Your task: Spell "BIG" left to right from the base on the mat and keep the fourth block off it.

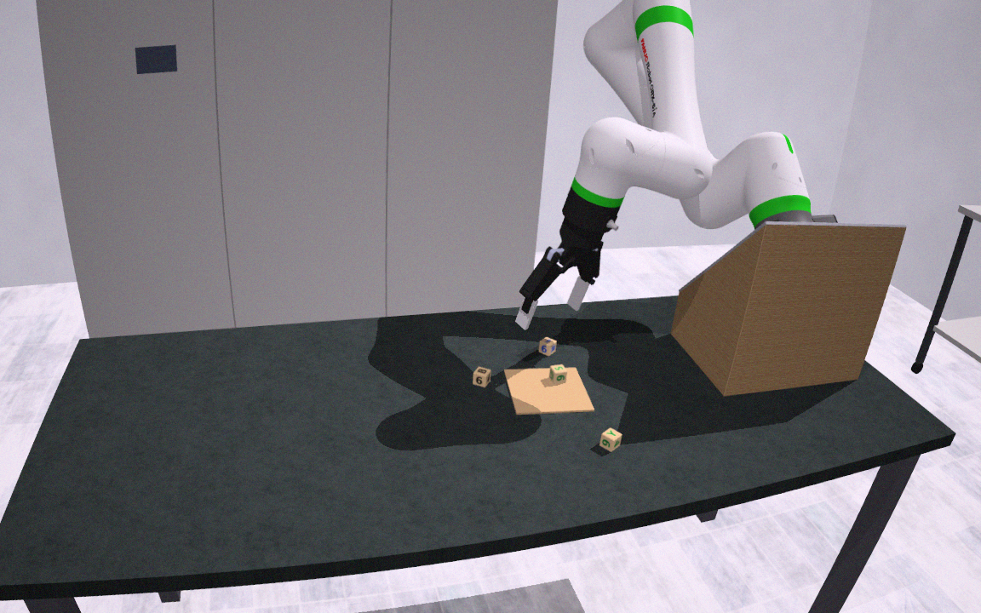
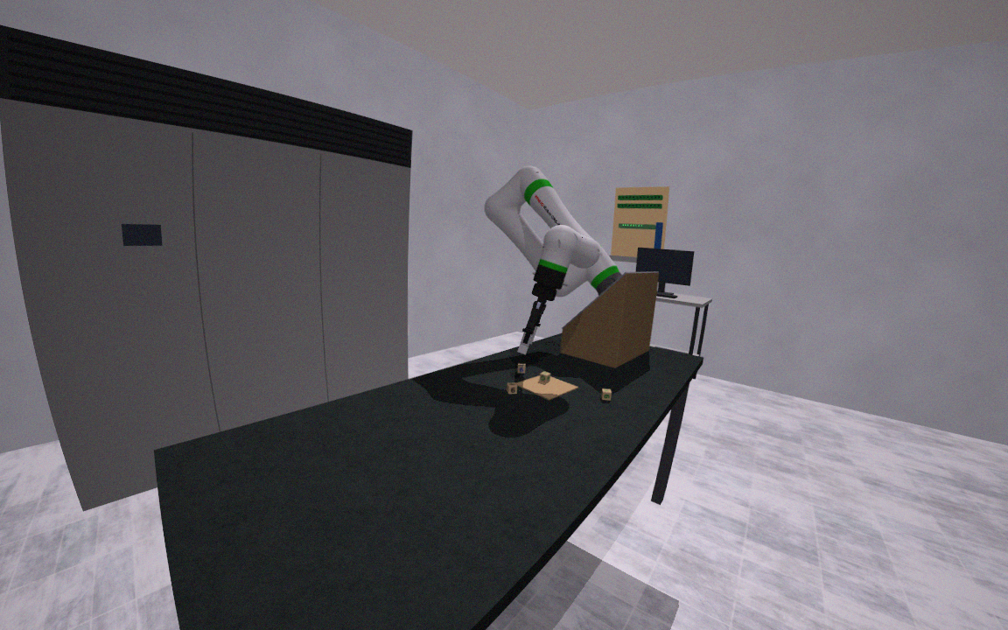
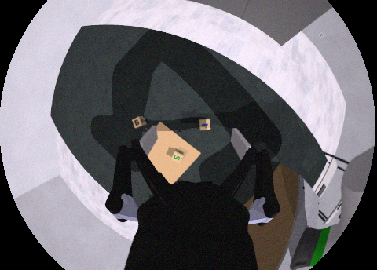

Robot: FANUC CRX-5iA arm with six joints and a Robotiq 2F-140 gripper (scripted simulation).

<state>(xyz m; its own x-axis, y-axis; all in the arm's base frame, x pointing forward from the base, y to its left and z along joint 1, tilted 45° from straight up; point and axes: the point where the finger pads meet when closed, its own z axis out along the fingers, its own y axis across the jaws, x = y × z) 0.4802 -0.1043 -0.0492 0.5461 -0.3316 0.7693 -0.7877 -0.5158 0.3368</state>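
Right now the tan mat is 12 cm to the left of my hand, 10 cm below it and 1 cm ahead of it.
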